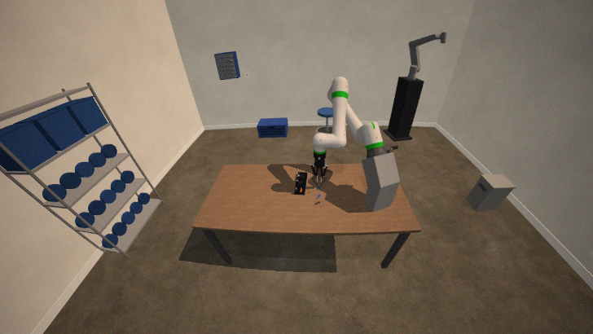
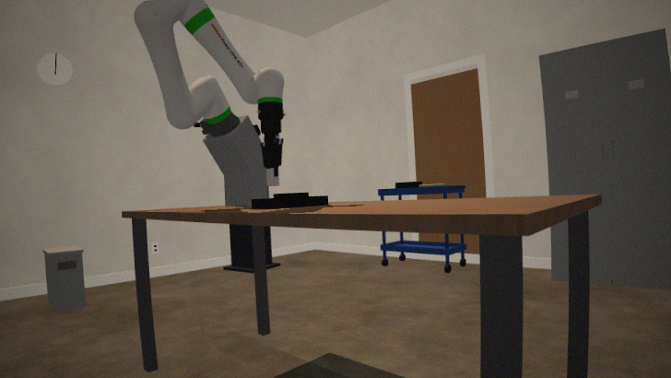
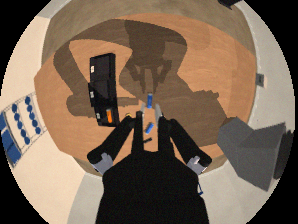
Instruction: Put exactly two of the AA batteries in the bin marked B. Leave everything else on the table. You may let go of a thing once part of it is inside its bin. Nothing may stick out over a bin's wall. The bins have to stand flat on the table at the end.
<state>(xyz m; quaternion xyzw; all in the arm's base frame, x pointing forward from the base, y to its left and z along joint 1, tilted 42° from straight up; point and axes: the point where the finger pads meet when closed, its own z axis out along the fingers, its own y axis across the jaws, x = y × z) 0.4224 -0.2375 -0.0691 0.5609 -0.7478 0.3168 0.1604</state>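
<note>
Now: the orange battery 160 mm ahead of my hand, 10 mm to the left of it and 90 mm below it. Also, from my hand: small dark piece: 50 mm ahead, 170 mm to the left, 100 mm below; then blue AA battery: 30 mm ahead, 110 mm to the left, 100 mm below.
</note>
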